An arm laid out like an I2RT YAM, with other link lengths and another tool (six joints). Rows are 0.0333 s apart.
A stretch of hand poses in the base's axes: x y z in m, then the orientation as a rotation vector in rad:
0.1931 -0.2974 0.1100 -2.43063 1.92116 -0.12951
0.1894 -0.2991 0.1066 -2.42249 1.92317 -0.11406
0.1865 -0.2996 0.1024 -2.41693 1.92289 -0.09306
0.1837 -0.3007 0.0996 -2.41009 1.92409 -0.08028
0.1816 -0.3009 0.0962 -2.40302 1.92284 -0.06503
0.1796 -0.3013 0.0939 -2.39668 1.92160 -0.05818
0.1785 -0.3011 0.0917 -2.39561 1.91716 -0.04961
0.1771 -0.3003 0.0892 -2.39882 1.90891 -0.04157
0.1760 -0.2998 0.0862 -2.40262 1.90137 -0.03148
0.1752 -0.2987 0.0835 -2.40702 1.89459 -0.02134
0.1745 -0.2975 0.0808 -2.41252 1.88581 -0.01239
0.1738 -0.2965 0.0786 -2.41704 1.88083 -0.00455
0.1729 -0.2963 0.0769 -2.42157 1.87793 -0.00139
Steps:
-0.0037 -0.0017 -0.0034 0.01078 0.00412 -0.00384
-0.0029 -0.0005 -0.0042 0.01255 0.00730 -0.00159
-0.0028 -0.0011 -0.0028 0.00910 0.00333 -0.00300
-0.0021 -0.0002 -0.0034 0.01139 0.00351 -0.00178
-0.0020 -0.0004 -0.0023 0.00738 -0.00022 -0.00168
-0.0011 0.0002 -0.0022 0.00633 0.00194 0.00208
-0.0014 0.0008 -0.0025 0.00521 0.00225 0.00574
-0.0011 0.0005 -0.0030 0.00533 0.00388 0.00566
-0.0008 0.0011 -0.0027 0.00458 0.00454 0.00551
-0.0007 0.0012 -0.0027 0.00430 0.00370 0.00695
-0.0007 0.0010 -0.0022 0.00265 0.00420 0.00457
-0.0009 0.0002 -0.0017 -0.00024 0.00263 0.00338

